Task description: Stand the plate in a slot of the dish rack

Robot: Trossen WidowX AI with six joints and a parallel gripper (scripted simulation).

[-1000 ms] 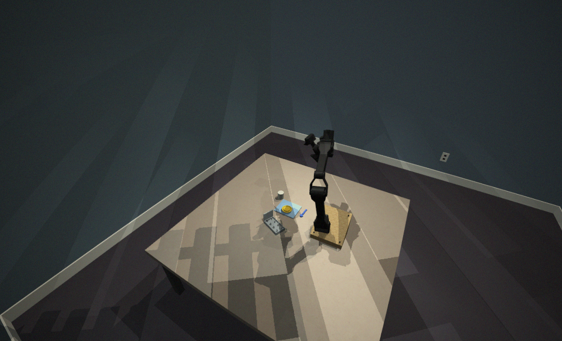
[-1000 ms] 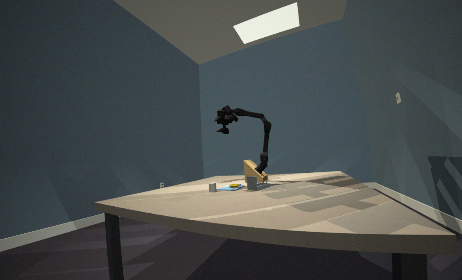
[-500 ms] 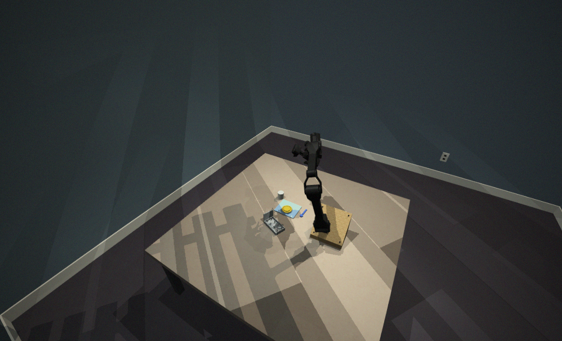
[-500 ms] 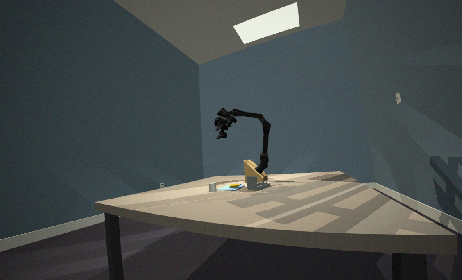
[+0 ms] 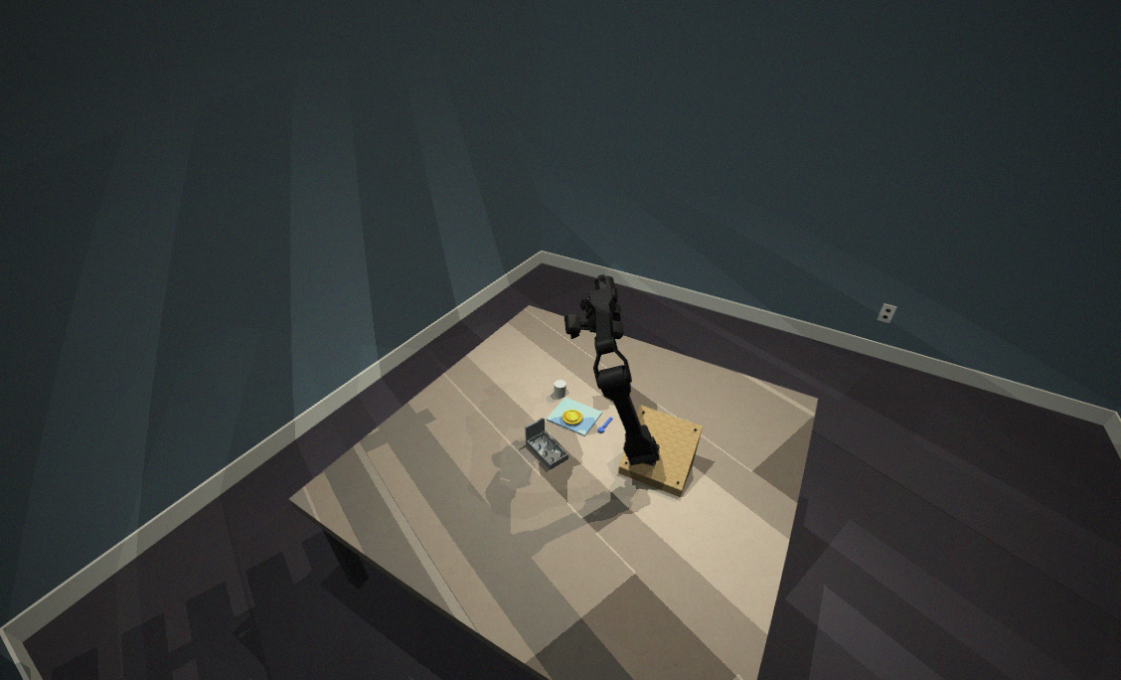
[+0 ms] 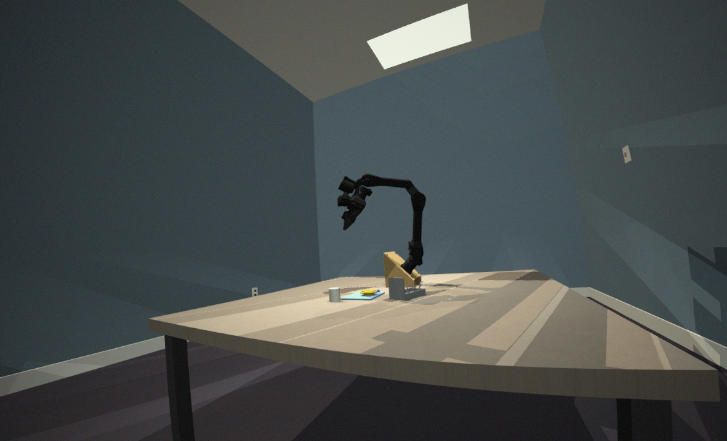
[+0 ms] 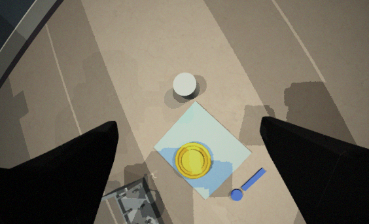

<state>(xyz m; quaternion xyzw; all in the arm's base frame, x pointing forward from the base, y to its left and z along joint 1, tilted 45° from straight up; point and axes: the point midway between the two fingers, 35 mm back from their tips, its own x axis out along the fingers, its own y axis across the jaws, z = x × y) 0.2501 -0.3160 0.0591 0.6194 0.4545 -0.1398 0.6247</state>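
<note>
The yellow plate lies 280 mm below my gripper tip and 80 mm to the left of it. From my gripper tip the other things lie so: grey dish rack (270 mm below, 240 mm to the left, 20 mm ahead); white cup (270 mm below, 90 mm ahead, 30 mm to the right); blue spoon (290 mm below, 110 mm behind, 60 mm to the left).
</note>
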